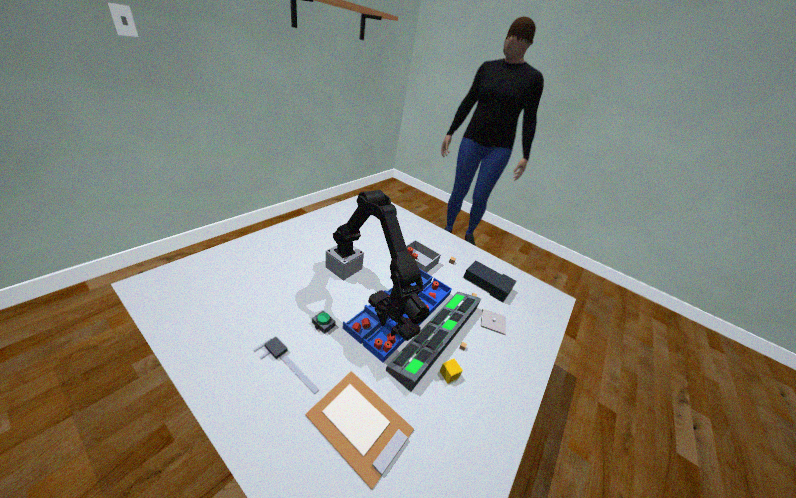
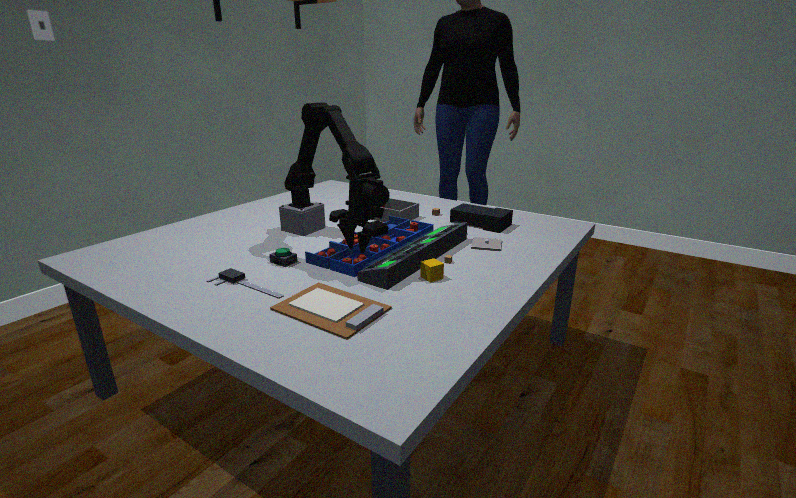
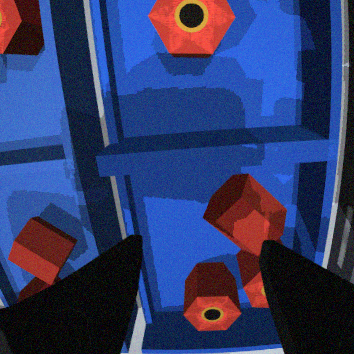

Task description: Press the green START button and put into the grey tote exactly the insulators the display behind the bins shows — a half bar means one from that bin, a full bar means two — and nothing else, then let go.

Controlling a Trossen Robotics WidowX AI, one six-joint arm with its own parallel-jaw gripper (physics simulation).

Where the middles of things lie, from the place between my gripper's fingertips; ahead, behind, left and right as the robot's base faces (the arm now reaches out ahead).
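The black box [image 2: 496, 219] is 560 mm to the left of my hand, 50 mm ahead of it and 10 mm below it.
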